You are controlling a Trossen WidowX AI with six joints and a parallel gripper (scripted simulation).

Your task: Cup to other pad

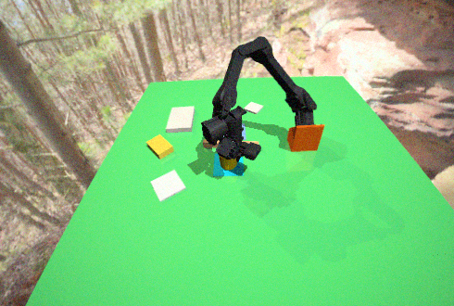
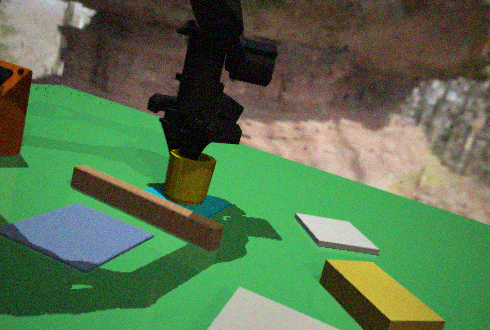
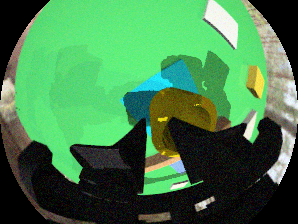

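The yellow cup lies 20 mm ahead of my gripper tip and 10 mm to the right of it. From my gripper tip the other things lie so: cyan pad (50 mm below, 20 mm to the right, 20 mm ahead); then brown wooden bar (110 mm to the right, 30 mm below, 10 mm ahead); then blue-grey pad (210 mm to the right, 50 mm below).
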